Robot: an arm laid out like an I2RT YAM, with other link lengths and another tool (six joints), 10 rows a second.
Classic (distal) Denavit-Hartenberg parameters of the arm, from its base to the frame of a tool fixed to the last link. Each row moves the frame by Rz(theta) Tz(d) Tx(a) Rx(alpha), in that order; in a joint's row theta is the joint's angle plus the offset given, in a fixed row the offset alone. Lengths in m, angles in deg.
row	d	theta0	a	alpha
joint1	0.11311	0	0.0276	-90
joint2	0	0	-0.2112	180
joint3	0	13.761	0.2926	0
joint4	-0.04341	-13.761	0.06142	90
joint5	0.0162	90	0	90
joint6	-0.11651	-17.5	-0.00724	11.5
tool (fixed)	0.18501	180	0	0
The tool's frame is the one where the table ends.
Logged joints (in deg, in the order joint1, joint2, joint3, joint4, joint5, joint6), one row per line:
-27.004, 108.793, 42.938, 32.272, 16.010, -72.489
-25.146, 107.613, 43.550, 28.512, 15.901, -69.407
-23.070, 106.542, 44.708, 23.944, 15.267, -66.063
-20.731, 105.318, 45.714, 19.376, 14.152, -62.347
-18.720, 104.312, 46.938, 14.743, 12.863, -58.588
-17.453, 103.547, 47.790, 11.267, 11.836, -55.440
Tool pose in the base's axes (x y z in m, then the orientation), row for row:
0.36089, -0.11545, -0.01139, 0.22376, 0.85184, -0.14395, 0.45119
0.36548, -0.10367, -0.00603, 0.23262, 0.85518, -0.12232, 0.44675
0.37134, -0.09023, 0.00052, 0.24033, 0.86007, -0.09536, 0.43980
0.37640, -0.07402, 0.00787, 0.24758, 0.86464, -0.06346, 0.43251
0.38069, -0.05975, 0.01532, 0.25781, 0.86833, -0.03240, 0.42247
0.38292, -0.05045, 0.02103, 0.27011, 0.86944, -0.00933, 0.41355
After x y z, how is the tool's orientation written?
As a quaternion, x y z w.
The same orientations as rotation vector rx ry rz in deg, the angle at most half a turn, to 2 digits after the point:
31.68, 120.61, -20.38
33.00, 121.33, -17.35
34.20, 122.41, -13.57
35.35, 123.46, -9.06
36.98, 124.56, -4.65
38.91, 125.23, -1.34

